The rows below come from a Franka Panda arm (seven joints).
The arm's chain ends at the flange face. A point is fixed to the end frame.
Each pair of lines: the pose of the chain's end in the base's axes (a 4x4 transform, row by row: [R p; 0 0 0 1], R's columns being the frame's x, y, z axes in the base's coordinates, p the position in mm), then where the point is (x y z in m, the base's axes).
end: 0.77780, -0.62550, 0.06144, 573.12; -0.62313, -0.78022, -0.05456, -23.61; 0.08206, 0.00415, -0.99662, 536.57; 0, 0, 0, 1
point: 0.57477 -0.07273 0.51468
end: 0.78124, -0.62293, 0.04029, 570.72; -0.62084, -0.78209, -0.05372, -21.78; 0.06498, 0.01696, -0.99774, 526.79; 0, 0, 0, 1
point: 0.57205 -0.07088 0.50483
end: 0.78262, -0.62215, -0.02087, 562.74; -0.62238, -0.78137, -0.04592, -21.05; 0.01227, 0.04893, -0.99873, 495.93; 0, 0, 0, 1
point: 0.56264 -0.06998 0.47355
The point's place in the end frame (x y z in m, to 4 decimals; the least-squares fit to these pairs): 0.0301 0.0372 0.0246
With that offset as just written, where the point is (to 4 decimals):
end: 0.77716, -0.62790, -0.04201, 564.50; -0.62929, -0.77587, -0.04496, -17.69; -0.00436, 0.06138, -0.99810, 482.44; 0, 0, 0, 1
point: 0.5635 -0.0666 0.4600
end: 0.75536, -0.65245, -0.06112, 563.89; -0.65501, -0.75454, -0.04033, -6.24; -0.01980, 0.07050, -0.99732, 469.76; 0, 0, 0, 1
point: 0.5609 -0.0550 0.4473
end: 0.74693, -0.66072, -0.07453, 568.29; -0.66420, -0.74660, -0.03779, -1.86; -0.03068, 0.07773, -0.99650, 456.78; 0, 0, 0, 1
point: 0.5644 -0.0506 0.4342
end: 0.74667, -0.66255, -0.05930, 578.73; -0.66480, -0.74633, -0.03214, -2.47; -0.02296, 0.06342, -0.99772, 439.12; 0, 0, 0, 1
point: 0.5751 -0.0510 0.4162
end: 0.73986, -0.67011, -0.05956, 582.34; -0.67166, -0.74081, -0.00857, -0.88; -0.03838, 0.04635, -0.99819, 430.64; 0, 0, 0, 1
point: 0.5782 -0.0489 0.4067
